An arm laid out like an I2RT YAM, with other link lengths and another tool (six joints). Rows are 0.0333 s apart.
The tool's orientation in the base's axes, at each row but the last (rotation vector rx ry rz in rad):
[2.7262 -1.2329 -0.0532]
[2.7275 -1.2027 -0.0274]
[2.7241 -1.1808 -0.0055]
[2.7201 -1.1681 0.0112]
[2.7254 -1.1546 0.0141]
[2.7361 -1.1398 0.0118]
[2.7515 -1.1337 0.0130]
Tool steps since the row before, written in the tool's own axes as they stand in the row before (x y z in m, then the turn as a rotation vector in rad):
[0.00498 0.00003 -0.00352 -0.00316 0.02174 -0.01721]
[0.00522 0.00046 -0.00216 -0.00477 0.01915 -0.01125]
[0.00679 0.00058 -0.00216 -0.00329 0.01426 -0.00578]
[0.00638 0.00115 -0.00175 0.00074 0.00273 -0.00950]
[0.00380 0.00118 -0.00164 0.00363 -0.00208 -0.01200]
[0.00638 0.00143 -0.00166 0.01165 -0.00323 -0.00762]
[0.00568 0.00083 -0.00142 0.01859 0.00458 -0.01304]
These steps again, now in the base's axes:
[0.00360 -0.00333 0.00363 -0.01666 -0.00971 0.02018]
[0.00337 -0.00384 0.00245 -0.01633 -0.00764 0.01382]
[0.00439 -0.00497 0.00266 -0.01217 -0.00628 0.00775]
[0.00369 -0.00507 0.00241 -0.00084 -0.00077 0.00985]
[0.00191 -0.00323 0.00211 0.00476 0.00088 0.01175]
[0.00360 -0.00520 0.00234 0.01097 -0.00470 0.00786]
[0.00354 -0.00433 0.00193 0.01074 -0.01416 0.01486]

